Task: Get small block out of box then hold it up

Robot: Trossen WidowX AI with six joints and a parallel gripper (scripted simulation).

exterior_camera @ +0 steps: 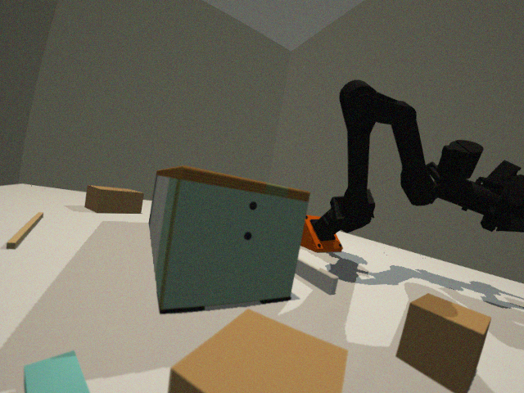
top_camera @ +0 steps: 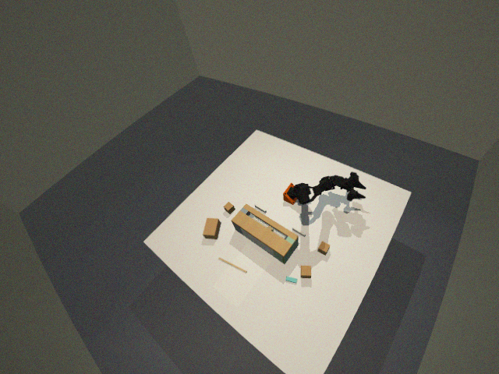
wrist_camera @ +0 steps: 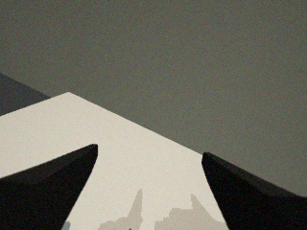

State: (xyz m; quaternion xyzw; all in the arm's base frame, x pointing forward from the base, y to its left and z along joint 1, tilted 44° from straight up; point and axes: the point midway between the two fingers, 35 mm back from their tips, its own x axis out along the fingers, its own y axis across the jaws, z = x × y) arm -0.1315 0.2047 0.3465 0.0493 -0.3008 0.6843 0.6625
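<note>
Now: the tan block 45 cm ahead of my gripper tip, 41 cm to the right of it and 7 cm below it. Also, from my gripper tip: thin wooden stick 72 cm ahead, 51 cm to the right, 15 cm below; teal tile 62 cm ahead, 17 cm to the right, 15 cm below; long box 43 cm to the right, 43 cm ahead, 9 cm below.
</note>
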